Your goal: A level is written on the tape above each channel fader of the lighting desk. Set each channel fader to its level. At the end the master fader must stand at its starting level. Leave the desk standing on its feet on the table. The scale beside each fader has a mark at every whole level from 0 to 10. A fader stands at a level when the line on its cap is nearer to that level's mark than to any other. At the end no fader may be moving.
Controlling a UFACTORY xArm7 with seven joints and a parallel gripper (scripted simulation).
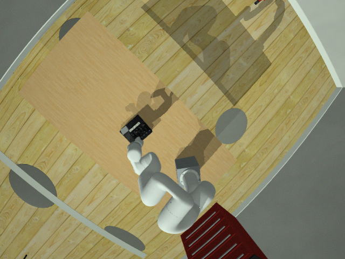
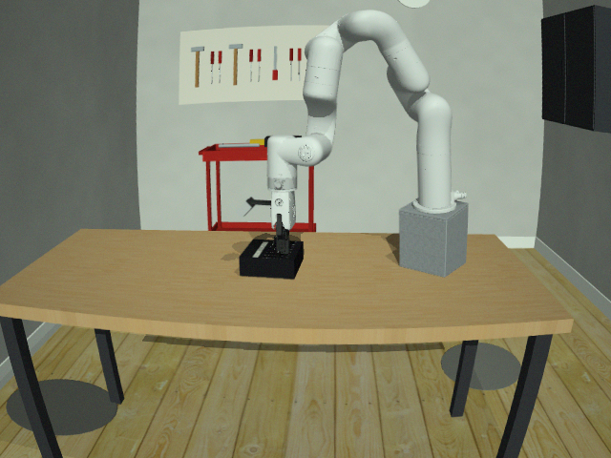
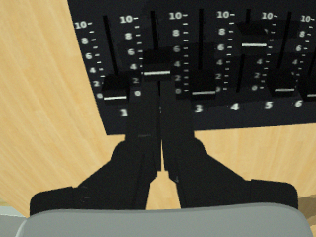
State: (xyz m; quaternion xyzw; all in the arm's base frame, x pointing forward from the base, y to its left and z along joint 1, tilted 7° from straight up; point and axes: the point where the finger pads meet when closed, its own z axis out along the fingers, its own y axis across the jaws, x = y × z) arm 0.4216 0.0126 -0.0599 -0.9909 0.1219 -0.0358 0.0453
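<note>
My gripper is now 1 cm past the channel 5 cap, 7 cm to the left of it and 1 cm above it. Also, from my hand: master cap: 1 cm ahead, 12 cm to the right, 1 cm below; channel 6 fader cap: 2 cm behind, 9 cm to the right, 1 cm below.
</note>
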